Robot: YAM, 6 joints.
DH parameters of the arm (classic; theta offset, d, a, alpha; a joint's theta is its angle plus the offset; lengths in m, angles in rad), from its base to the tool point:
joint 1: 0 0.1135 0.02 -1.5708
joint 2: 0 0 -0.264 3.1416
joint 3: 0.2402 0 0.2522 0
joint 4: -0.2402 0 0.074 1.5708
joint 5: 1.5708 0 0 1.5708
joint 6: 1.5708 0.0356 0 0
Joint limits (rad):
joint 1: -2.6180..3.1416
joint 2: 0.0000..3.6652
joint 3: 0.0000..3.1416
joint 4: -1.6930..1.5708
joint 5: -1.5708..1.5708
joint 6: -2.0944..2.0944
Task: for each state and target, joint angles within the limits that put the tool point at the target. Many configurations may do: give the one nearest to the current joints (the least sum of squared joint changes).
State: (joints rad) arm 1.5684 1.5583 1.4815 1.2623 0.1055 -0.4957
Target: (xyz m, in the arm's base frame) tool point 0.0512 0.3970 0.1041
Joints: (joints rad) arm 1.4531 2.1289 0.8722 1.0829 0.1187 -0.4957
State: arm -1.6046 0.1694 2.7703 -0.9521 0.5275 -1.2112
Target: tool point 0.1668 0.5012 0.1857
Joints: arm -1.9269 0.0000 3.0082 -1.1146 0.5428 -1.2112
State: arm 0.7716 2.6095 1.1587 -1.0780 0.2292 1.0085
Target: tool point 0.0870 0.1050 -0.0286
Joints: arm 0.9262 2.6573 0.8098 -1.1747 0.1822 1.0085
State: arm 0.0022 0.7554 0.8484 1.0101 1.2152 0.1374
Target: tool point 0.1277 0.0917 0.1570
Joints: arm 0.8322 0.9926 0.0401 0.8072 1.1634 0.1374
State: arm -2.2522 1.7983 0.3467 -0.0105 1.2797 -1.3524
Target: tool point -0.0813 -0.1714 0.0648
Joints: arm -1.8333 1.7226 0.3636 -0.0146 1.2736 -1.3524
